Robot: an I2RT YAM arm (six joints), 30 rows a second.
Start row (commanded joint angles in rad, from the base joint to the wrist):
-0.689, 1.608, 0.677, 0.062, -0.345, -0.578
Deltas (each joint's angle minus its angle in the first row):
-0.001, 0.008, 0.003, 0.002, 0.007, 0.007
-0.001, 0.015, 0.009, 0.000, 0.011, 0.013
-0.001, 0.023, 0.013, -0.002, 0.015, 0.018
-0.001, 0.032, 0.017, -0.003, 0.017, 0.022
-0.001, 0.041, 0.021, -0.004, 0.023, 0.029
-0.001, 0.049, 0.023, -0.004, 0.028, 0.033
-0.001, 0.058, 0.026, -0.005, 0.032, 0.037
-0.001, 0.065, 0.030, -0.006, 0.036, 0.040
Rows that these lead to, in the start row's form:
-0.690, 1.616, 0.680, 0.064, -0.338, -0.571
-0.690, 1.623, 0.686, 0.062, -0.334, -0.565
-0.690, 1.631, 0.690, 0.060, -0.330, -0.560
-0.690, 1.640, 0.694, 0.059, -0.328, -0.556
-0.690, 1.649, 0.698, 0.058, -0.322, -0.549
-0.690, 1.657, 0.700, 0.058, -0.317, -0.545
-0.690, 1.666, 0.703, 0.057, -0.313, -0.541
-0.690, 1.673, 0.707, 0.056, -0.309, -0.538

